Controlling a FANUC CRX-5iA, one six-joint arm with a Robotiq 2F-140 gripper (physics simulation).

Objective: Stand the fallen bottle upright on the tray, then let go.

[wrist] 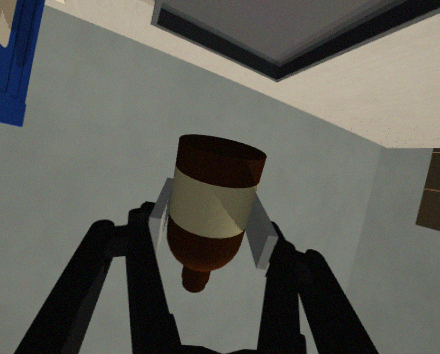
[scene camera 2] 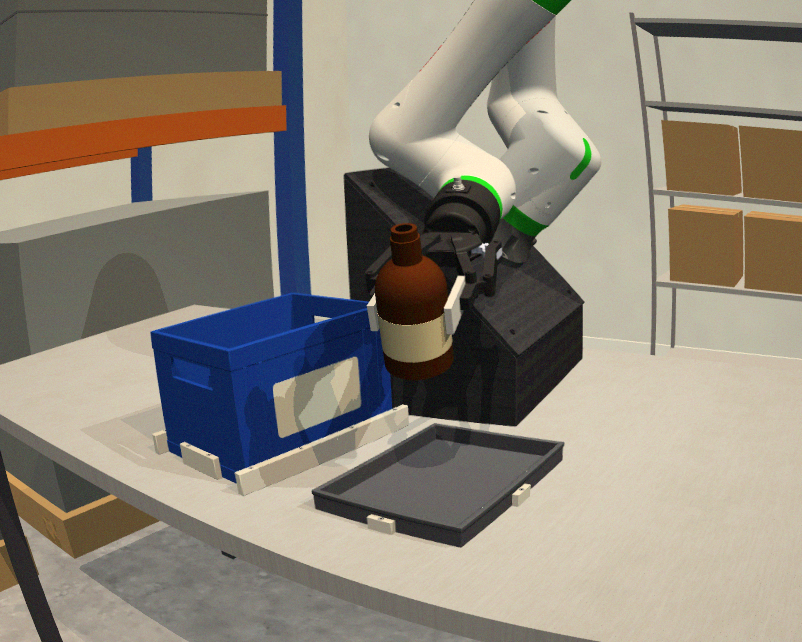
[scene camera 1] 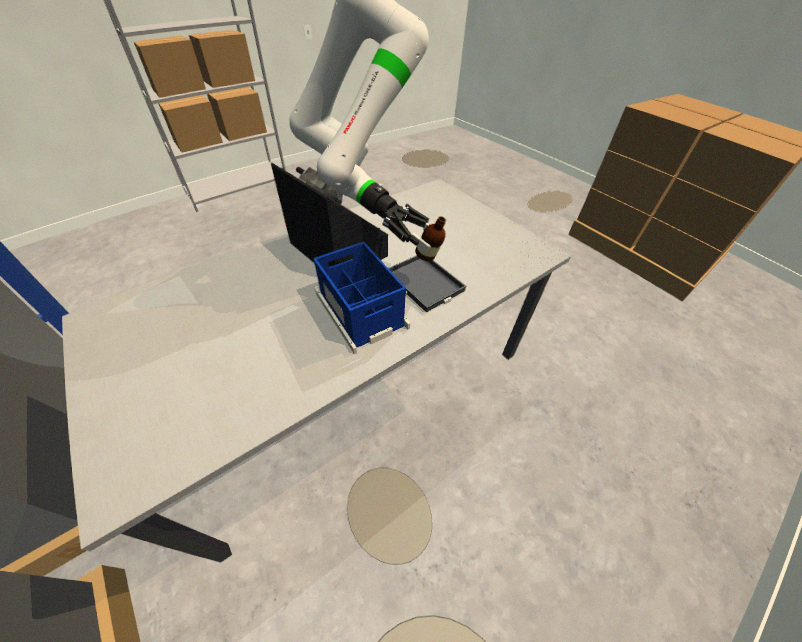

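Observation:
The brown bottle with a cream label is held in the air, neck up and close to upright, leaning slightly left in scene camera 2. My gripper is shut on the bottle, with its pale finger pads on opposite sides around the label and lower shoulder. The dark grey tray lies flat on the table, below the bottle's base and apart from it. A shadow falls on the tray's back part. How far the bottle is over the tray is hard to tell.
A blue divided crate stands beside the tray, with pale guide strips along its base. The black robot stand is behind them. The table's front edge lies beyond the tray.

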